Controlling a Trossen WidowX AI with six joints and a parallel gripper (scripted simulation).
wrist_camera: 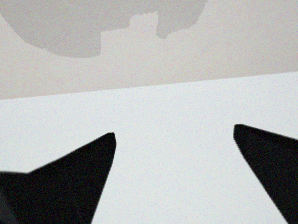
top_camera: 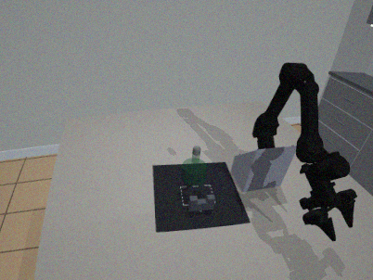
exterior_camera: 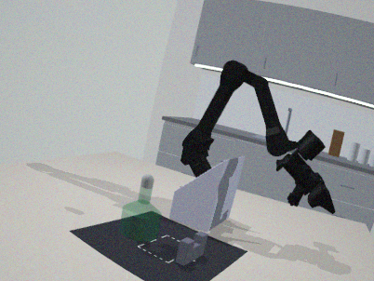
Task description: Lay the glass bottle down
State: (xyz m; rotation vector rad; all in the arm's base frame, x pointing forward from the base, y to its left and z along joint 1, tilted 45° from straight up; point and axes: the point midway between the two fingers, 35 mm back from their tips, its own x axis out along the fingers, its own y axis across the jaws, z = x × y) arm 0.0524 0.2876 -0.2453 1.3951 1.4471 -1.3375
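The green glass bottle is 24 cm ahead of my gripper tip, 48 cm to the right of it and 5 cm below it. Also, from my gripper tip: dark mat 26 cm ahead, 40 cm to the right, 14 cm below.
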